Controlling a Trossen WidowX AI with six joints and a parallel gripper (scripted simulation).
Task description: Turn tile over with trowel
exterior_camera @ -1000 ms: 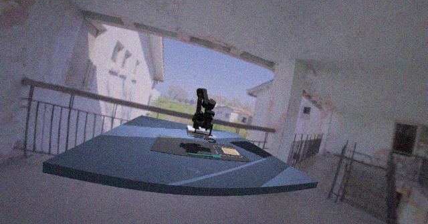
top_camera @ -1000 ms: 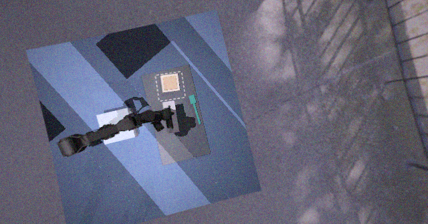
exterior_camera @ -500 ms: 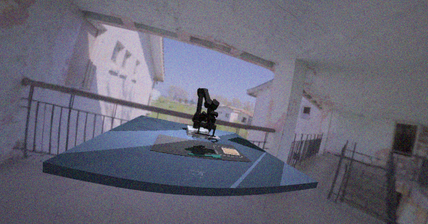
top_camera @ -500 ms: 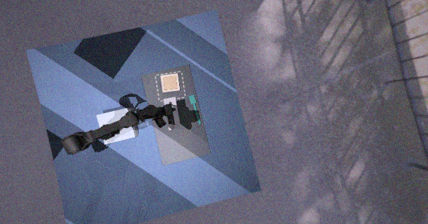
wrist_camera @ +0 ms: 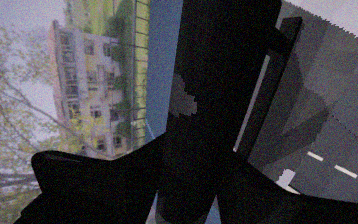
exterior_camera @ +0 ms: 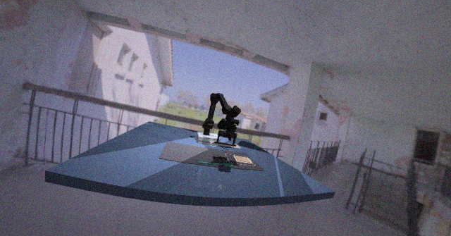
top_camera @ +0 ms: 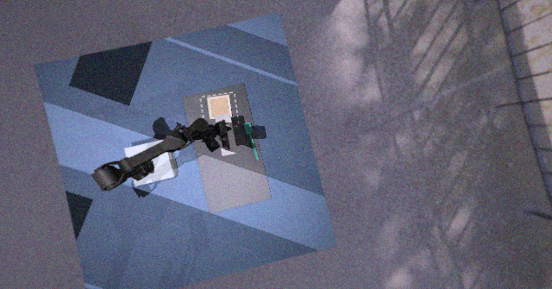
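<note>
Right now the teal trowel is 9 cm ahead of my gripper tip, 5 cm to the right of it and 14 cm below it. From my gripper tip the other things lie so: tile 7 cm behind, 13 cm to the left, 14 cm below; then grey mat 5 cm behind, 9 cm to the right, 17 cm below.
</note>
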